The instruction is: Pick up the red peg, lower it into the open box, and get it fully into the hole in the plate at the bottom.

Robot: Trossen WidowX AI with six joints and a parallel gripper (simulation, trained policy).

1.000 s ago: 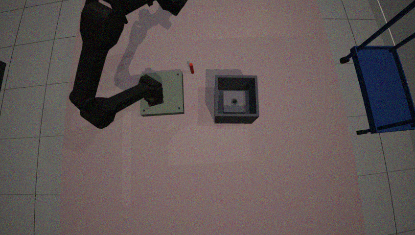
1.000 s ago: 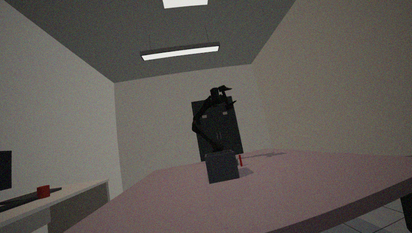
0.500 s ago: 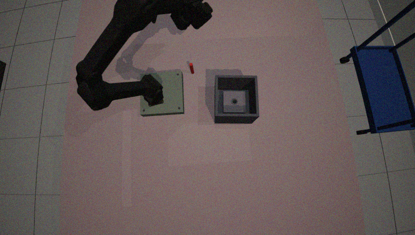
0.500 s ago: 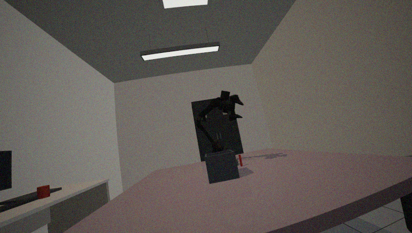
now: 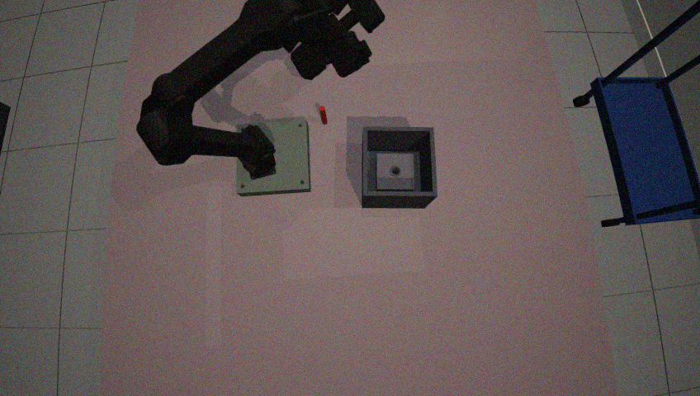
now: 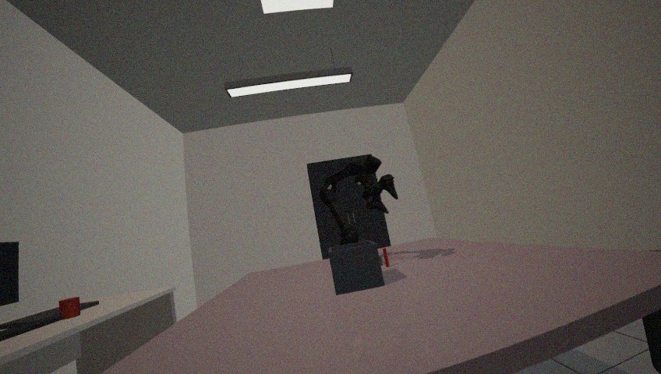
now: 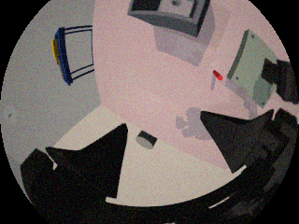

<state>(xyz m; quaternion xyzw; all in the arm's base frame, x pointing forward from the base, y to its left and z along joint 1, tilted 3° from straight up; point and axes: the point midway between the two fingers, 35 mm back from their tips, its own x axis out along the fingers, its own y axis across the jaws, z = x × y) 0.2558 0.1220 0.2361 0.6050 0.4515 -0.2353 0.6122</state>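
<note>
Right now my gripper tip is 9 cm past the red peg, 3 cm to the left of it and 21 cm above it. From my gripper tip the other things lie so: plate: 4 cm ahead, 23 cm to the right, 21 cm below.
</note>
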